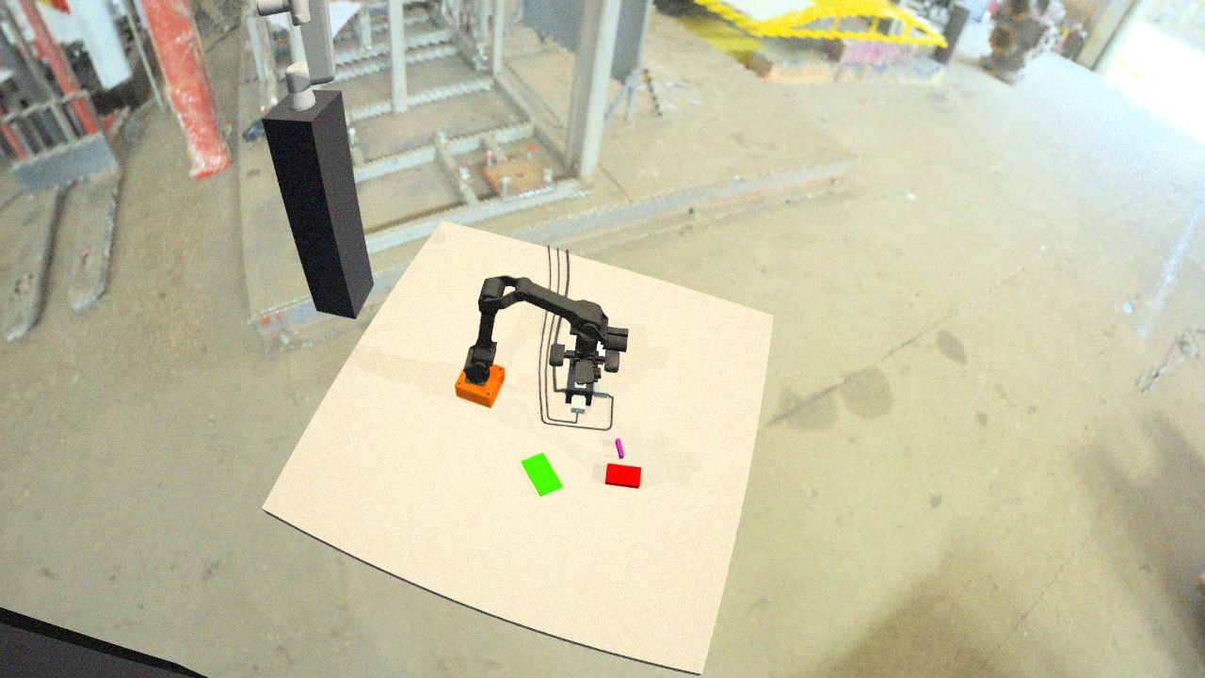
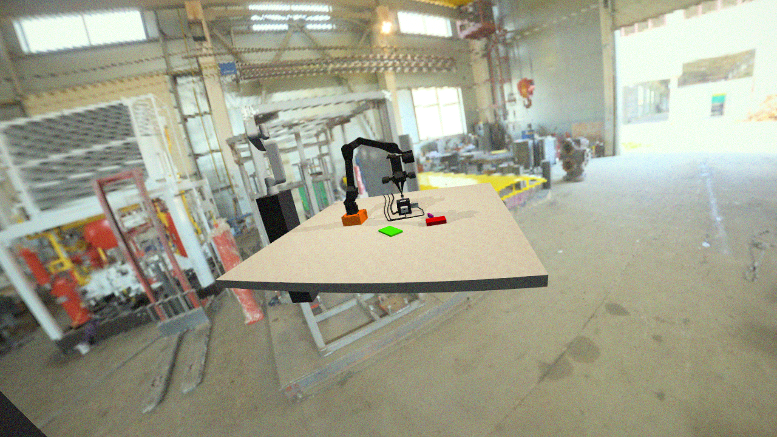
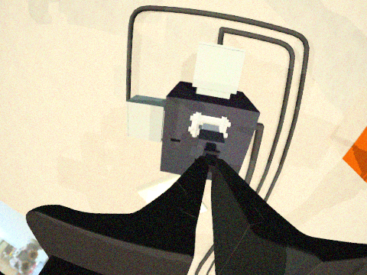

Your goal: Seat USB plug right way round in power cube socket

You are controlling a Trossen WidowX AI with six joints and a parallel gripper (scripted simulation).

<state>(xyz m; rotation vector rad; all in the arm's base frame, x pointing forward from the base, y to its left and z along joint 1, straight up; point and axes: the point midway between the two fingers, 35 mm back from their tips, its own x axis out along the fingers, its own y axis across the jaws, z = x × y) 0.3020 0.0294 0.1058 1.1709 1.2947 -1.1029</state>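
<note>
My gripper tip is 6 cm above the USB socket. Also, from my gripper tip: white card (18 cm to the left, 12 cm below, 1 cm ahead); then USB plug (2 cm below); then small magenta stick (15 cm to the right, 14 cm ahead, 12 cm below).
</note>
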